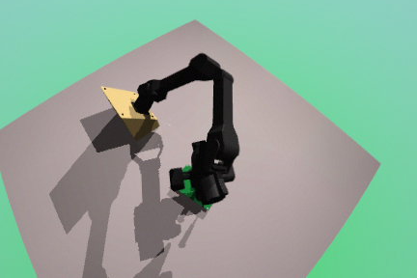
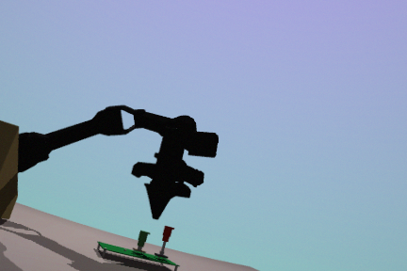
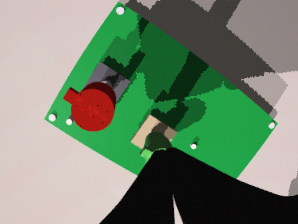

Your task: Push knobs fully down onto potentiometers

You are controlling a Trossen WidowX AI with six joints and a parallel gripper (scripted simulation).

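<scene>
The red knob lies 3 cm ahead of my gripper tip, 2 cm to the left of it and 2 cm below it. Also, from my gripper tip: green knob: 5 cm below, 2 cm behind, 1 cm to the left.
</scene>
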